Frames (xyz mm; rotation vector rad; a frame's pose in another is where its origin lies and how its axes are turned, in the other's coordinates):
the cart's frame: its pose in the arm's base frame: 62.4 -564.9 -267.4 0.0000 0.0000 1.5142
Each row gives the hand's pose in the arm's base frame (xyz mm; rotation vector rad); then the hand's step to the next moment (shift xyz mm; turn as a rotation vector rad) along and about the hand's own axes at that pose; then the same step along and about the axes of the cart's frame.
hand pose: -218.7 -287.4 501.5 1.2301 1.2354 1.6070
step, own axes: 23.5 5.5 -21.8 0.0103 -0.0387 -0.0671
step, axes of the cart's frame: 13.7 27.9 9.4 -0.0009 0.0673 -0.0398
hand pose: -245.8 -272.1 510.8 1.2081 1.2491 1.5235
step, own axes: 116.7 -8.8 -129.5 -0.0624 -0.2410 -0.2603
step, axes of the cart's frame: 77.6 156.2 5.2 -0.0834 0.2329 -0.2618
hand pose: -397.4 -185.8 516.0 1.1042 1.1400 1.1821
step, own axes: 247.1 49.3 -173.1 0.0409 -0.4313 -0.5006
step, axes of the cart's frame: 245.3 181.8 15.8 0.0021 0.4542 -0.4816
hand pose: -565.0 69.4 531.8 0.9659 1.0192 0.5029
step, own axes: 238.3 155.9 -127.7 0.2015 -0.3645 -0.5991
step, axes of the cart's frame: 311.9 8.3 -4.2 0.1975 0.4727 -0.5195
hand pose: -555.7 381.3 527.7 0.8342 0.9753 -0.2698
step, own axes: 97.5 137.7 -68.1 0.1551 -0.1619 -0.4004
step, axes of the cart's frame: 161.2 -78.8 -30.2 0.1928 0.2629 -0.3230
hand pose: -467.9 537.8 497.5 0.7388 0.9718 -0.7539
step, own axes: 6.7 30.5 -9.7 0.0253 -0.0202 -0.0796
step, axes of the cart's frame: 24.0 -22.0 -3.5 0.0463 0.0449 -0.0568
